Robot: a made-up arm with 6 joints. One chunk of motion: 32 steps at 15 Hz.
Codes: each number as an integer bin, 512 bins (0 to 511) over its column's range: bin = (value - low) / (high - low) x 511, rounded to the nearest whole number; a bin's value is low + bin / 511 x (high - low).
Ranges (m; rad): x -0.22..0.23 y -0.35..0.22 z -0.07..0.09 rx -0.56..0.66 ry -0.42..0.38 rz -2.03..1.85
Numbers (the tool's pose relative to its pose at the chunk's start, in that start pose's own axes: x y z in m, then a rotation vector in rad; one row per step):
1: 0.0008 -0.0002 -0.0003 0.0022 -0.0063 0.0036
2: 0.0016 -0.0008 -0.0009 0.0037 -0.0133 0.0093
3: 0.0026 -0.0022 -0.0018 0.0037 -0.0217 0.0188
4: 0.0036 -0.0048 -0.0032 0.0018 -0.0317 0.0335
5: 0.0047 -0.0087 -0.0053 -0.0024 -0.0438 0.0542
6: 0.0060 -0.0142 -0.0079 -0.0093 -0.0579 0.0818
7: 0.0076 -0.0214 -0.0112 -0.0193 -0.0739 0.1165
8: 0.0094 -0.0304 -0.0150 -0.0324 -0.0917 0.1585
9: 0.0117 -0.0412 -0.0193 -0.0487 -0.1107 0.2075
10: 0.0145 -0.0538 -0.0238 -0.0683 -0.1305 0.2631
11: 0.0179 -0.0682 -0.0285 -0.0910 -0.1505 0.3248
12: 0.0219 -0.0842 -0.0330 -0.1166 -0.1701 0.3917
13: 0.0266 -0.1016 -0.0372 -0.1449 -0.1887 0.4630
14: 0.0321 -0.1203 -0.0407 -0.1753 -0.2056 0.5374
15: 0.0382 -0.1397 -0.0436 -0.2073 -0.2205 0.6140
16: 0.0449 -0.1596 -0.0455 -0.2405 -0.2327 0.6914
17: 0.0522 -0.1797 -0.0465 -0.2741 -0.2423 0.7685
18: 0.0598 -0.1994 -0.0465 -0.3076 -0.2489 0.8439
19: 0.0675 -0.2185 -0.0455 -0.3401 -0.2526 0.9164
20: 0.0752 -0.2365 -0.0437 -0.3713 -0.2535 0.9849
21: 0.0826 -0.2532 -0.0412 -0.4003 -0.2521 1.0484
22: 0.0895 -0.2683 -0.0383 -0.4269 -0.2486 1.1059
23: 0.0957 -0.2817 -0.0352 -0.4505 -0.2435 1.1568
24: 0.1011 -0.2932 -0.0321 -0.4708 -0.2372 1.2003
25: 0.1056 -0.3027 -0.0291 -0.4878 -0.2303 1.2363
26: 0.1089 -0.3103 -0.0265 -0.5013 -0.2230 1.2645
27: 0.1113 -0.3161 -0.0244 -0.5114 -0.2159 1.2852
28: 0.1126 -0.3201 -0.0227 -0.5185 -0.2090 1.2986
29: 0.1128 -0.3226 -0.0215 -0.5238 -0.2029 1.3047
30: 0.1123 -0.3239 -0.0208 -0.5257 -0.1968 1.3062
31: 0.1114 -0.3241 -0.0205 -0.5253 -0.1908 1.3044
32: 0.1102 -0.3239 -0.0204 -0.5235 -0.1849 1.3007
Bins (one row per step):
1: 251 314 223 235 264 268
2: 252 313 221 236 260 269
3: 253 312 218 236 254 270
4: 254 309 213 235 248 272
5: 255 306 207 234 240 274
6: 257 301 198 231 231 278
7: 258 295 188 226 221 283
8: 260 287 176 221 210 288
9: 263 277 162 214 198 295
10: 266 266 148 206 185 302
11: 270 253 133 196 172 310
12: 275 238 118 186 160 319
13: 280 223 105 174 148 328
14: 286 206 94 161 137 338
15: 293 189 84 148 127 348
16: 301 171 78 134 120 358
17: 309 153 75 120 114 369
18: 318 135 75 106 109 378
19: 326 118 78 92 107 388
20: 335 102 84 79 106 397
21: 344 87 92 67 107 405
22: 351 73 101 56 109 413
23: 358 61 111 46 113 420
24: 365 51 121 37 117 425
25: 370 42 131 30 121 430
26: 373 36 139 25 126 434
27: 376 30 146 20 130 437
28: 378 27 151 17 135 438
29: 378 25 155 15 139 439
30: 377 23 157 14 143 439
31: 376 23 158 15 146 439
32: 375 23 158 15 150 439

